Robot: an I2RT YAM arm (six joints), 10 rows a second.
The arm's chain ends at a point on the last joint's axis. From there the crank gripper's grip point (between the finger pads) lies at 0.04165 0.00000 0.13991 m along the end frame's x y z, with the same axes.
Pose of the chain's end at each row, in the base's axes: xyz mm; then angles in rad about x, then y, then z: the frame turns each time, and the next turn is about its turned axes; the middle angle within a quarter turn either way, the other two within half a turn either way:
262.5 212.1 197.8 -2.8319 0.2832 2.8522
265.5 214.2 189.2 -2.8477 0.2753 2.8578
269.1 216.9 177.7 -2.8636 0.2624 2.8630
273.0 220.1 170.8 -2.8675 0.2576 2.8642
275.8 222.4 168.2 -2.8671 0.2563 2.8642
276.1 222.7 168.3 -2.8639 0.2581 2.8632
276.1 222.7 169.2 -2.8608 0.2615 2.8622
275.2 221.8 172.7 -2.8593 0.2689 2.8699
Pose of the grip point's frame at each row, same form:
263.3 245.1 55.6 -2.8319 0.2832 2.8522
265.1 245.2 46.6 -2.8477 0.2753 2.8578
266.7 245.8 34.6 -2.8636 0.2624 2.8630
269.9 248.5 27.6 -2.8675 0.2576 2.8642
272.5 250.9 25.1 -2.8671 0.2563 2.8642
273.1 251.6 25.2 -2.8639 0.2581 2.8632
273.6 252.0 26.2 -2.8608 0.2615 2.8622
273.7 251.6 29.8 -2.8593 0.2689 2.8699

